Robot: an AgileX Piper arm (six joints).
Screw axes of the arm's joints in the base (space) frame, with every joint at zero. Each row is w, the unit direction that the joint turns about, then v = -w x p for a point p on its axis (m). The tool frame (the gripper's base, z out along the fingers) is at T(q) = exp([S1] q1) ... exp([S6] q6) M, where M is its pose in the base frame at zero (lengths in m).
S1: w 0 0 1 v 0 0 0
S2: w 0 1 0 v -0.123 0 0
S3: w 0 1 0 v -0.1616 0 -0.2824
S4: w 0.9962 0 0.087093 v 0 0.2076 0
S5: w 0 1 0 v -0.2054 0 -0.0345
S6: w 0.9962 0 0.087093 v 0 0.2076 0
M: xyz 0.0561 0 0.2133 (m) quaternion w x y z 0.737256 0 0.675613 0
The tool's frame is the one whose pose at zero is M.
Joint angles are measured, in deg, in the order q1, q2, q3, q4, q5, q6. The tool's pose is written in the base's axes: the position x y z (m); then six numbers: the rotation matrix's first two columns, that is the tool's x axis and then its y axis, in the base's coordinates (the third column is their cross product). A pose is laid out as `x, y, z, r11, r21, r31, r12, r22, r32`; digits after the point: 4 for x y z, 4 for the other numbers.
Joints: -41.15 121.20 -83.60 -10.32 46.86 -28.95
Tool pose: 0.3082, -0.2851, 0.1395, -0.9926, 0.0926, -0.0788, 0.1077, 0.9704, -0.2161
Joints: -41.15 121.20 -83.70 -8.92 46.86 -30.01
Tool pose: 0.3094, -0.2840, 0.1397, -0.9921, 0.0889, -0.0884, 0.1052, 0.9737, -0.2021
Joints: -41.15 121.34 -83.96 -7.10 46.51 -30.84
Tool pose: 0.3118, -0.2833, 0.1396, -0.9898, 0.0924, -0.1081, 0.1115, 0.9762, -0.1861
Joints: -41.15 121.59 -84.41 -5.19 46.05 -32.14
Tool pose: 0.3150, -0.2831, 0.1396, -0.9875, 0.0888, -0.1299, 0.1106, 0.9789, -0.1720
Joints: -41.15 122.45 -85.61 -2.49 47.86 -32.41
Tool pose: 0.3181, -0.2819, 0.1376, -0.9845, 0.1166, -0.1307, 0.1332, 0.9830, -0.1267
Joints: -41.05 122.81 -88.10 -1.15 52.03 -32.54
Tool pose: 0.3212, -0.2817, 0.1443, -0.9851, 0.1309, -0.1116, 0.1414, 0.9857, -0.0919
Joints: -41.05 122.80 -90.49 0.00 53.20 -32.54
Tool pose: 0.3268, -0.2846, 0.1543, -0.9803, 0.1404, -0.1389, 0.1535, 0.9842, -0.0887
